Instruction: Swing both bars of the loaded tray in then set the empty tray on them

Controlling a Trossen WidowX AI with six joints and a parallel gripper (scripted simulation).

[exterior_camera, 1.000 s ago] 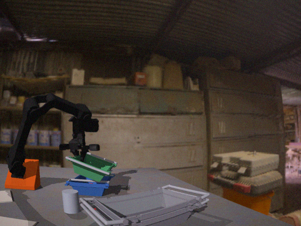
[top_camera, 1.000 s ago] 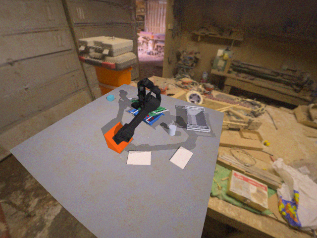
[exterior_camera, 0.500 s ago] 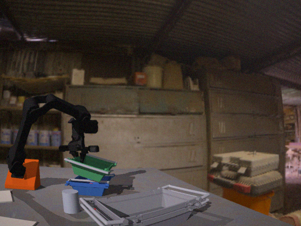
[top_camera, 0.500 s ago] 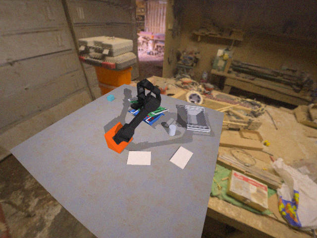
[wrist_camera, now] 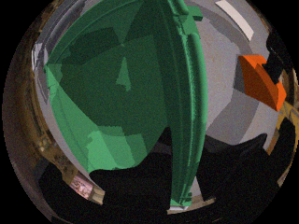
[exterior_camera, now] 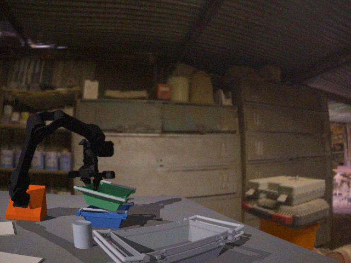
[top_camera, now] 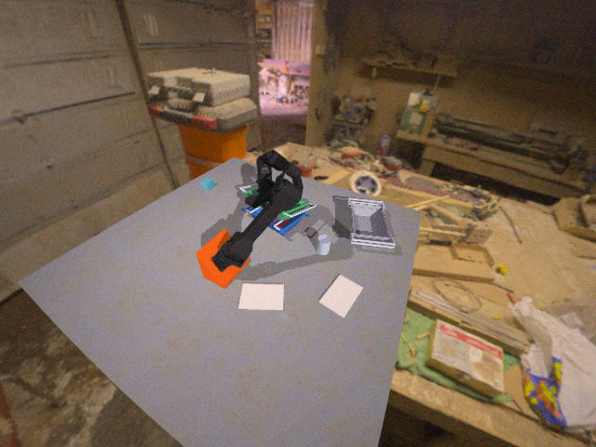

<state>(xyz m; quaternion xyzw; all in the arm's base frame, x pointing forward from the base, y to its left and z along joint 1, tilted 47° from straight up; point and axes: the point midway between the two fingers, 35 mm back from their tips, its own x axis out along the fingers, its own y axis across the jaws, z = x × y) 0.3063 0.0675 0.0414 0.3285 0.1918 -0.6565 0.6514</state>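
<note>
The green tray lies 7 cm ahead of my gripper tip, 2 cm above it and 1 cm to the right of it. Also, from my gripper tip: teal block: 50 cm to the left, 11 cm ahead, 8 cm below; then red block: 27 cm to the right, 9 cm below, 7 cm ahead; then grey cylinder: 29 cm to the right, 7 cm below.
</note>
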